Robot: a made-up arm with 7 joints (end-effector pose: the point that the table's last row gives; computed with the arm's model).
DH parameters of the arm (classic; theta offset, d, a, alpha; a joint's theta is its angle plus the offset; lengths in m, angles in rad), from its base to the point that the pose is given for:
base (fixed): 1.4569 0 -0.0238 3.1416
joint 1: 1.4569 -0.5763 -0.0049 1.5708
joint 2: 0 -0.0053 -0.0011 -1.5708
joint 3: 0 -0.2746 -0.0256 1.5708
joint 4: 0 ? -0.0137 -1.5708
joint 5: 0 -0.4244 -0.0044 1.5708
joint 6: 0 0.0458 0.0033 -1.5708
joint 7: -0.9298 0 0.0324 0
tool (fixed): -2.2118 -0.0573 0 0
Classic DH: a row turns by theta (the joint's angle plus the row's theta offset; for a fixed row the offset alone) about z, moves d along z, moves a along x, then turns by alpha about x.
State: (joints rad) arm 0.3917 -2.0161 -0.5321 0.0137 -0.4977 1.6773 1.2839
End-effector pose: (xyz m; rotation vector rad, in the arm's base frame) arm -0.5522 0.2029 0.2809 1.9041 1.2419 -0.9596
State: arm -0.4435 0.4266 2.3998 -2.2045 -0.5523 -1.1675 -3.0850
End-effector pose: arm 0.0291 0.2777 0.4536 0.3108 0.8970 0.8324
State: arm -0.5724 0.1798 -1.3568 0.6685 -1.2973 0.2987 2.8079
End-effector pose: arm 0.0375 0.2803 1.2188 -0.7974 2.6044 -1.0660
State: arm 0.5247 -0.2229 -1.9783 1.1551 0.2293 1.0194 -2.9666
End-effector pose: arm -0.0155 0.4317 0.9770 1.0262 0.1961 -1.2610
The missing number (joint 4, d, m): -0.0436
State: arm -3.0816 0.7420 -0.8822 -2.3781 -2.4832 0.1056 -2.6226
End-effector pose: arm 0.1957 0.2944 0.6205 1.0475 -0.8399 -0.8114
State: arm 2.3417 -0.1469 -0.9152 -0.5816 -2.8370 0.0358 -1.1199
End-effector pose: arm -0.0974 0.3425 1.2201 2.3406 -0.6950 0.2490
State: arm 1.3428 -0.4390 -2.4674 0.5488 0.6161 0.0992 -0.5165
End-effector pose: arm 0.0292 0.4758 1.0879 1.0084 -2.0837 0.9221
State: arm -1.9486 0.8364 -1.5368 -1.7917 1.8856 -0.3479 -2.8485
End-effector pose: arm 0.4082 0.2845 0.7147 -2.3842 -0.2090 1.9627
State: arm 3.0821 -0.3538 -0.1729 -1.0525 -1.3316 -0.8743 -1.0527
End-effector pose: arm 0.5564 0.1735 0.8074 0.2640 -1.7150 1.4120
